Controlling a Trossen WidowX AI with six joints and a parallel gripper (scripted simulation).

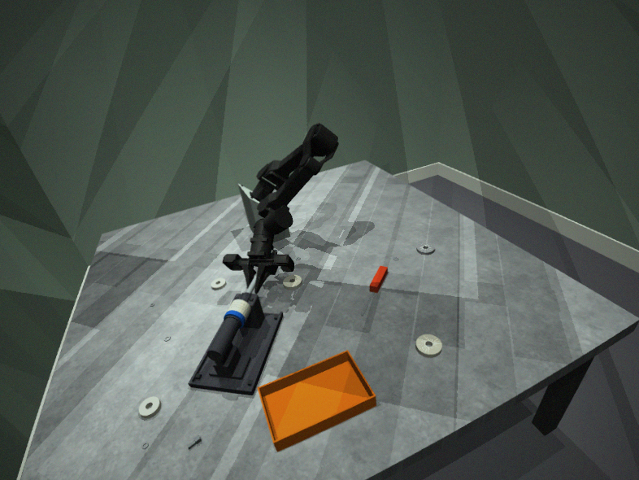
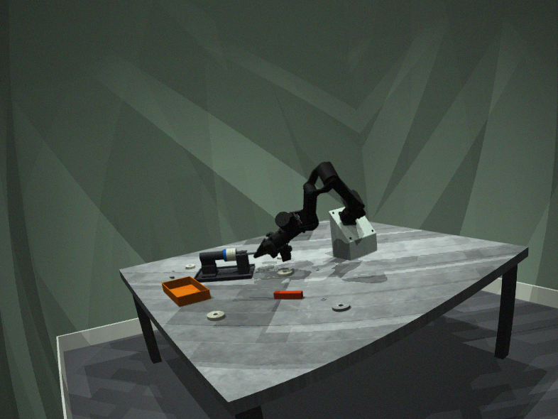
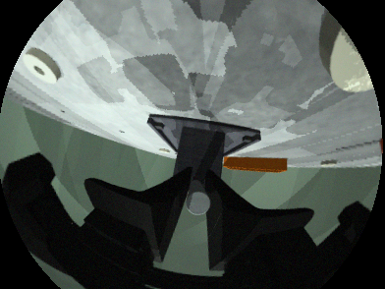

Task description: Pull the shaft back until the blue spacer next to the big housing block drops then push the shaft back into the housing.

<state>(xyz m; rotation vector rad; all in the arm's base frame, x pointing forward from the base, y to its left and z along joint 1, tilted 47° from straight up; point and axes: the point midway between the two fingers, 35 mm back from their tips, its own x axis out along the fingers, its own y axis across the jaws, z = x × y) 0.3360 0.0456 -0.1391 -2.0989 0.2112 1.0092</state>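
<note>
The grey shaft lies 4 cm ahead of my gripper tip, 2 cm to the right of it and 2 cm above it. The rest, counted from my gripper tip: orange tray 31 cm ahead, 8 cm to the left, 5 cm below; then blue spacer 10 cm ahead, 5 cm to the right, 2 cm above.
</note>
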